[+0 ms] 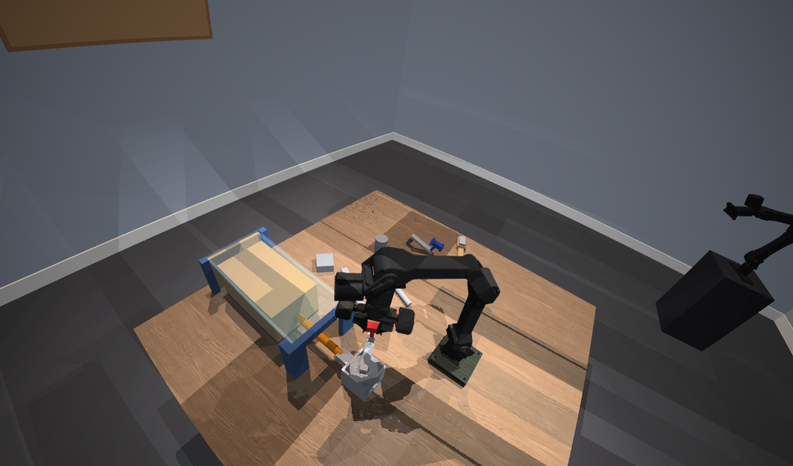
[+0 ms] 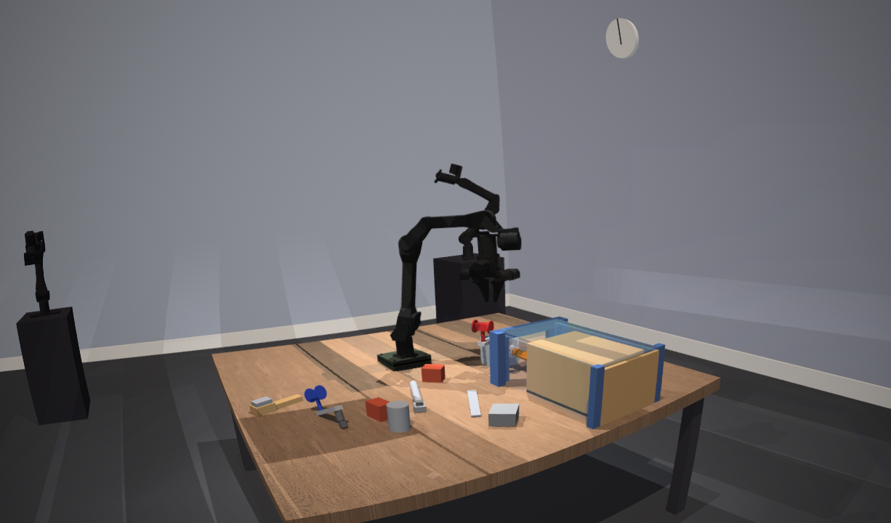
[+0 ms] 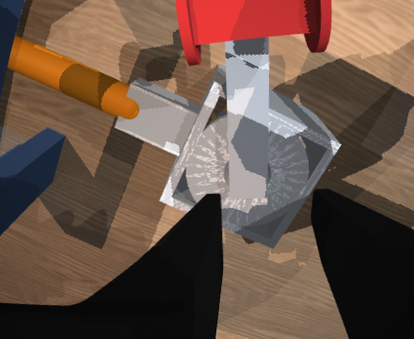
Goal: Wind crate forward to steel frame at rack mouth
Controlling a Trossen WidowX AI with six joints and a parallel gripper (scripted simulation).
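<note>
The red knob is 2 cm ahead of my gripper tip, 5 cm to the right of it and 8 cm below it. Round my gripper tip: grey winch 3 cm behind, 4 cm to the left, 18 cm below; then blue frame 14 cm ahead, 3 cm to the left, 11 cm below; then winch handle 1 cm ahead, 2 cm to the right, 11 cm below.
</note>
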